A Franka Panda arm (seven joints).
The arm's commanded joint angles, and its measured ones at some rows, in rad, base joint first. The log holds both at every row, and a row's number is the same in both.
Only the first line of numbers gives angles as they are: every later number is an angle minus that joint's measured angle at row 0.
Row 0, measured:
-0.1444 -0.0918 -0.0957 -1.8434 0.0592 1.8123 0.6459
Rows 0 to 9, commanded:
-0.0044 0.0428 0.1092 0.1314 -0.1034 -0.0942 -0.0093
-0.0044 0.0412 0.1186 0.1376 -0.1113 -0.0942 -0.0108
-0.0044 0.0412 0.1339 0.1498 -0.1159 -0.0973 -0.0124
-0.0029 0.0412 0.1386 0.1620 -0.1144 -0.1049 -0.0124
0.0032 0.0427 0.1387 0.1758 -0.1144 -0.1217 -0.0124
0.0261 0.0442 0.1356 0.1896 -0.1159 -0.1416 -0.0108
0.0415 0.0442 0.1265 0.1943 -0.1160 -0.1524 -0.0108
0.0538 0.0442 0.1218 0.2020 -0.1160 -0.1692 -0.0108
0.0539 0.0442 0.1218 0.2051 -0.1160 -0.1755 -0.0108
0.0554 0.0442 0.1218 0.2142 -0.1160 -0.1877 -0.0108
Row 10, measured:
0.0322 0.0233 0.1309 0.1563 -0.0989 -0.1257 0.0001
